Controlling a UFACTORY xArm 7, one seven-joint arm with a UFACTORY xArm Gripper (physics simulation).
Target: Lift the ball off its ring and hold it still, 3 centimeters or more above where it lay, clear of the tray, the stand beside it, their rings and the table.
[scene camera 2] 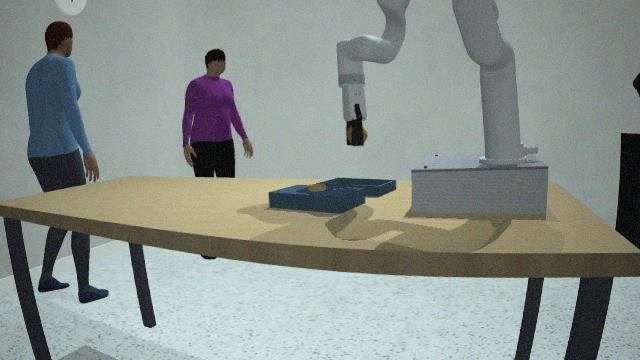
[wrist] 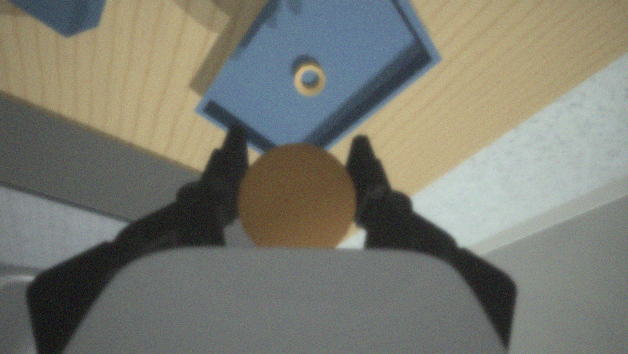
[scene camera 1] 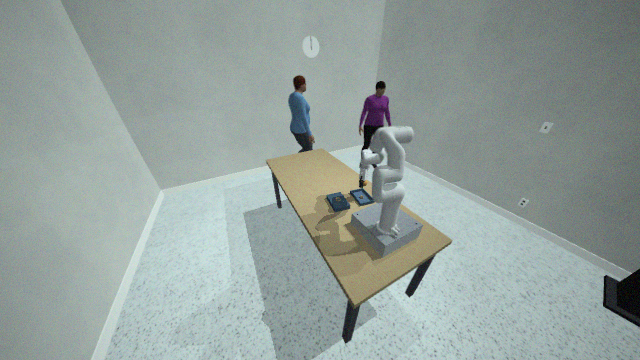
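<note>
An orange-brown ball is held between the black fingers of my gripper, which is shut on it. In scene camera 2 the ball hangs well above the blue tray, apart from it and from the table. A small tan ring lies bare on the tray floor. The blue stand stands beside the tray, with a tan ring on its top. Part of the ball is hidden by the fingers in scene camera 2.
The wooden table bears the tray, the stand and the grey base block of the arm. Two people, one in a blue top and one in a purple top, stand beyond the table.
</note>
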